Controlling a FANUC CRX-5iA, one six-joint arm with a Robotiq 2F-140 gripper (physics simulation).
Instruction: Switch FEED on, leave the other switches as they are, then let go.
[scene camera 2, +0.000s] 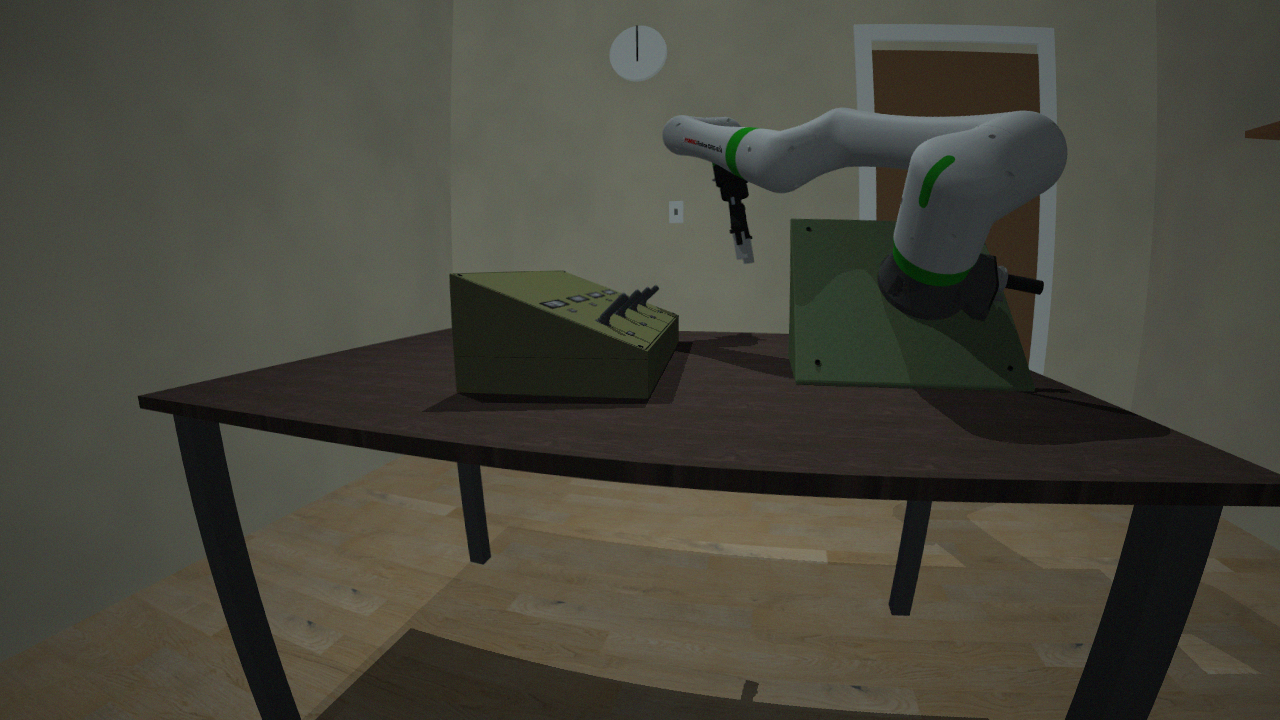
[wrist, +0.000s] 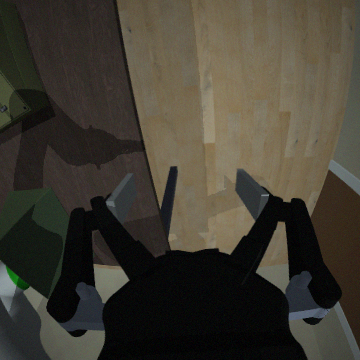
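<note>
An olive-green switch box (scene camera 2: 546, 349) with a sloped top stands on the table. Several dark switch levers (scene camera 2: 631, 302) stick up near its lower front edge, with square indicators above them. Labels are too small to read, so I cannot tell which lever is FEED or how each is set. In the wrist view a corner of the switch box (wrist: 11, 97) shows at the left edge. My gripper (scene camera 2: 743, 250) (wrist: 185, 181) is open and empty. It hangs in the air above and to the right of the box, apart from the levers.
The dark table (scene camera 2: 716, 438) (wrist: 75, 60) has its edge running below my fingers in the wrist view. A green slanted pedestal (scene camera 2: 841, 313) (wrist: 37, 220) carries the arm's base, right of the switch box. Wooden floor (wrist: 250, 75) shows beyond the table edge.
</note>
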